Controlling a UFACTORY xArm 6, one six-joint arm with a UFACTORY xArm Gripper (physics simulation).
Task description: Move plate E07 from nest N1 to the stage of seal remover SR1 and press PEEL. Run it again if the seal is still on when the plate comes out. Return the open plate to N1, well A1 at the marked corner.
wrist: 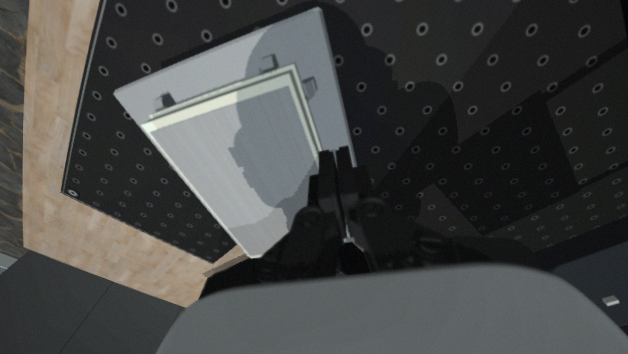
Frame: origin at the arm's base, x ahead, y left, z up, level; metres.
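Seen in the pictures: gripper, fingertip midpoint: (338,169).
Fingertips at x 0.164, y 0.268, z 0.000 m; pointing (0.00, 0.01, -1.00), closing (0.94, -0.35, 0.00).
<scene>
Offsets run from my fingertips to a thing's top centre. "pt": to the spot under its first point. Level surfaces: height alone.
A plate {0.049 m back, 0.011 m left, 0.005 m up} (200,160) with a pale cream rim lies on a flat grey nest base {0.048 m back, 0.011 m left, 0.002 m down} (210,67), left of the middle in the wrist view. A grey, finely streaked sheet that looks like a seal covers its top. Small dark corner posts stand along its upper edge and upper right side. No label or well marking is readable, and the plate's lower right part is hidden behind the gripper. My gripper (338,169) is shut and empty, its fingertips overlapping the plate's right edge in the view. The seal remover does not show recognisably.
A black board {0.063 m down} (400,110) with rows of ringed holes lies under the nest base. The arm's shadow falls across the board and plate. A wooden table edge (50,150) runs along the left. A small pale block {pt 0.105 m ahead, 0.152 m right, 0.045 m up} (610,301) shows at the lower right.
</scene>
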